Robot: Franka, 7 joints.
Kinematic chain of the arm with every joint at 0, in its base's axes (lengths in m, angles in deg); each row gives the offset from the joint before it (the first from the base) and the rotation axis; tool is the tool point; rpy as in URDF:
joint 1: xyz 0 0 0.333 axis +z
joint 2: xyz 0 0 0 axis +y
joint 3: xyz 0 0 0.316 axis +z
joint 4: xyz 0.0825 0 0 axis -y
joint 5: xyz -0.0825 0 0.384 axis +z
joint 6: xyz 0 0 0 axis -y
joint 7: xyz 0.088 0 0 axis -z
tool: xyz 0 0 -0.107 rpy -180 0 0
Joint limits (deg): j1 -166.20..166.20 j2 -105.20..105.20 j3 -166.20..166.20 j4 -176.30..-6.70 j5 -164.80..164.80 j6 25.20..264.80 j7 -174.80..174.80
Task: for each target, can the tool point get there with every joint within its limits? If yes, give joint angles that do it. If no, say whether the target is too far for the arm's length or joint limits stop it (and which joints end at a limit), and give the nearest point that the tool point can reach.
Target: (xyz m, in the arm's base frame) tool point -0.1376 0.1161 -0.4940
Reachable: no: joint limits stop it (at a limit: joint 2) | nearest point -0.1542 0.1301 -0.3545 | short by 0.141 m
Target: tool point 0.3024 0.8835 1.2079
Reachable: no: too far | nearest point 0.2027 0.5923 0.9196 | short by 0.422 m
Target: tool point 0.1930 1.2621 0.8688
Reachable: no: too far | nearest point 0.1196 0.7820 0.6650 | short by 0.527 m
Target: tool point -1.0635 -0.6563 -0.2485
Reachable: no: too far | nearest point -0.6619 -0.4085 -0.0289 | short by 0.520 m
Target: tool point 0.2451 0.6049 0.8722
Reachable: yes | joints 95.19 37.47 -70.35 -35.45 -114.59 151.68 67.26
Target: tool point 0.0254 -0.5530 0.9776
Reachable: yes | joints -64.83 23.04 -50.31 -34.08 -85.35 154.13 -100.99
